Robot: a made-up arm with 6 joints. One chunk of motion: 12 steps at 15 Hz.
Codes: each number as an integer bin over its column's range. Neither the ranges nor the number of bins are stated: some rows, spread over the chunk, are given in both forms.
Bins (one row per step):
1: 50 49 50 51 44 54
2: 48 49 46 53 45 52
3: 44 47 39 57 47 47
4: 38 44 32 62 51 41
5: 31 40 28 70 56 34
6: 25 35 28 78 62 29
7: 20 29 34 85 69 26
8: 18 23 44 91 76 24
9: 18 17 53 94 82 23
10: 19 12 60 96 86 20
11: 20 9 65 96 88 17
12: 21 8 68 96 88 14
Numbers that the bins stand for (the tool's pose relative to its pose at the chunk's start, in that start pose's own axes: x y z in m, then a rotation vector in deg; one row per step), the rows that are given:
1: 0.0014 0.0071 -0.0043 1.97 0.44 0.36
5: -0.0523 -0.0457 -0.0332 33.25 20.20 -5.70
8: -0.0891 -0.1453 -0.0122 67.83 53.13 -8.73
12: -0.0806 -0.2331 0.0193 76.06 72.89 -11.76
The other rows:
2: -0.0042 0.0071 -0.0096 5.26 2.09 -0.24
3: -0.0156 -0.0046 -0.0188 11.85 5.38 -1.76
4: -0.0325 -0.0222 -0.0280 20.08 11.97 -3.58
6: -0.0693 -0.0749 -0.0332 46.42 30.08 -7.21
7: -0.0834 -0.1101 -0.0254 57.95 41.61 -8.12
9: -0.0891 -0.1804 -0.0004 72.77 63.01 -9.03
10: -0.0863 -0.2097 0.0088 76.06 69.60 -9.94
11: -0.0834 -0.2273 0.0154 76.06 72.89 -10.85

